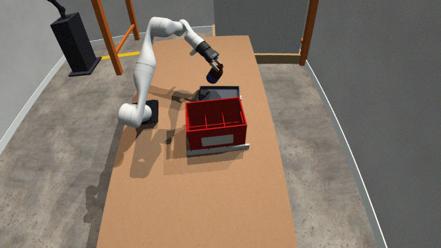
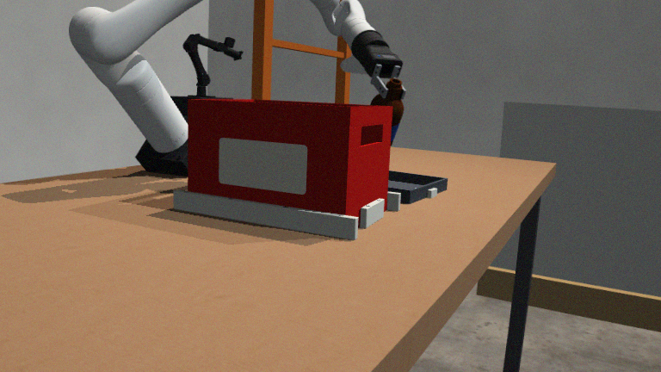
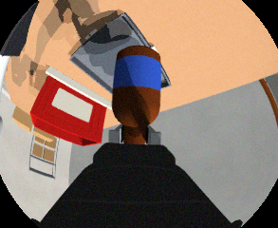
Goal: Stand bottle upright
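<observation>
Right now the brown bottle is 2 cm behind my hand, 1 cm to the left of it and 5 cm below it. From my hand the other things lie so: dark grey tray (5 cm to the right, 19 cm below); red crate (1 cm behind, 33 cm to the right, 12 cm below).
</observation>
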